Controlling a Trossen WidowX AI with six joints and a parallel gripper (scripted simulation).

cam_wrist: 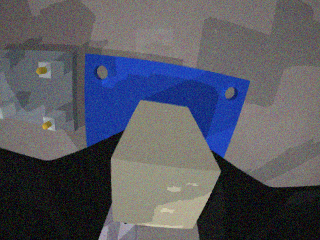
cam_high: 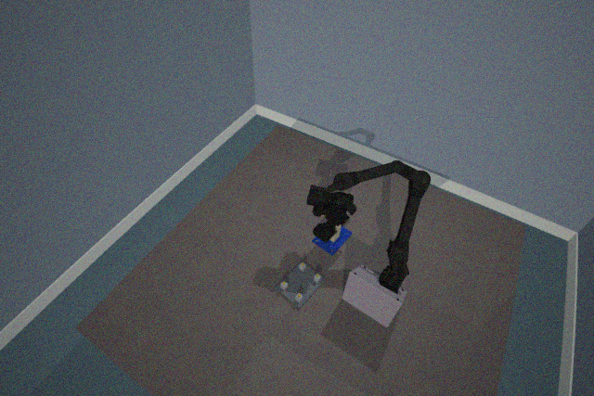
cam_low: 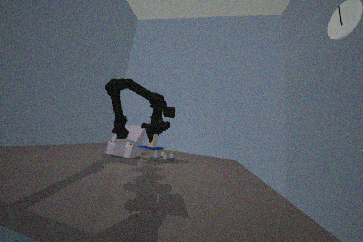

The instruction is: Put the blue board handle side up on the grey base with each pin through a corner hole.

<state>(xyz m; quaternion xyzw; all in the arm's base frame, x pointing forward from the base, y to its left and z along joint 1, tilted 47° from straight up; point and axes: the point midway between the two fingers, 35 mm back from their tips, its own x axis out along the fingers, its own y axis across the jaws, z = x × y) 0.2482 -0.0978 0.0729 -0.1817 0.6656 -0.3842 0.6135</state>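
My gripper tip is 190 mm to the right of the grey base, 110 mm above it and 40 mm short of it. Also, from my gripper tip: blue board 10 mm below.
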